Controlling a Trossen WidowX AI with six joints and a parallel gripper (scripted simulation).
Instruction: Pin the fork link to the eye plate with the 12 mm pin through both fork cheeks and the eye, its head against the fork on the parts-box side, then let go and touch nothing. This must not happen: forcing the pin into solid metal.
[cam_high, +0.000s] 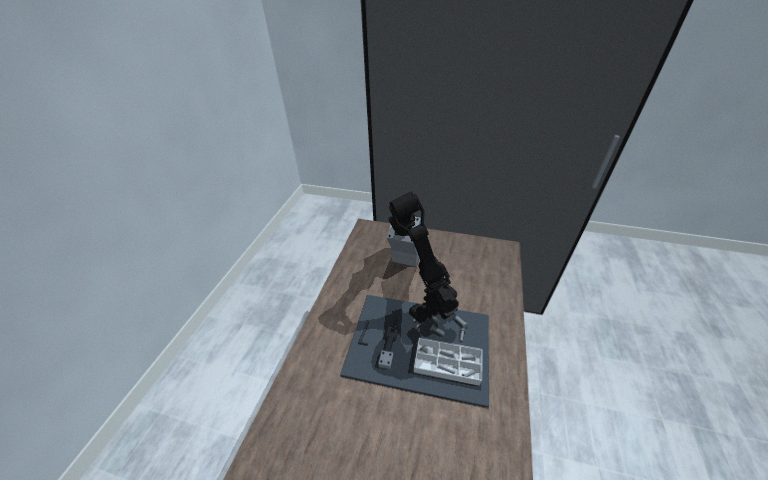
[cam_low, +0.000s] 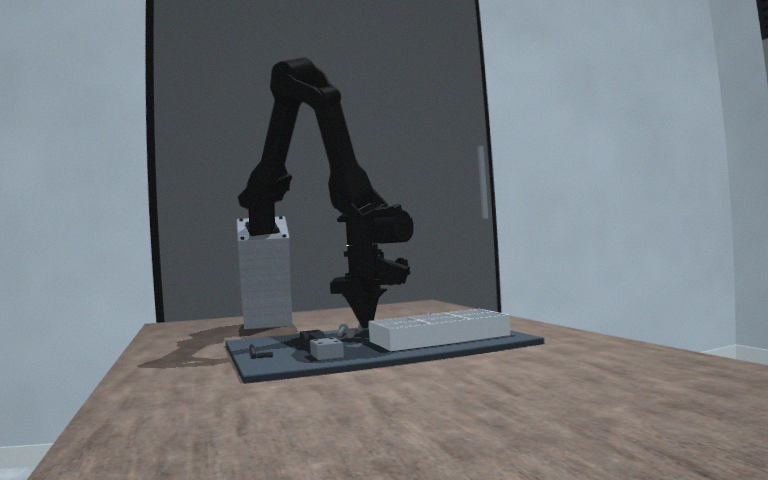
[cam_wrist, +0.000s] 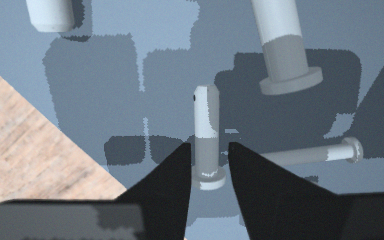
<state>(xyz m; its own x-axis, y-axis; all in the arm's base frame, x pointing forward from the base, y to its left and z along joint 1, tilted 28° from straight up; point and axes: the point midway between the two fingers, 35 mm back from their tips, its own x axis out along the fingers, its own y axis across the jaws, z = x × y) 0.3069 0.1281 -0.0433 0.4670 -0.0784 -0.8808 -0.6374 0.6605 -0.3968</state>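
Right now the dark mat is 110 mm ahead of my hand, 50 mm below it and 40 mm to the right of it. The rest, counted from my hand: dark eye plate (140 mm to the right, 110 mm ahead, 30 mm below); then pale grey pin (30 mm below, 10 mm to the left, 10 mm ahead); then white parts box (180 mm ahead, 60 mm to the left, 30 mm below).
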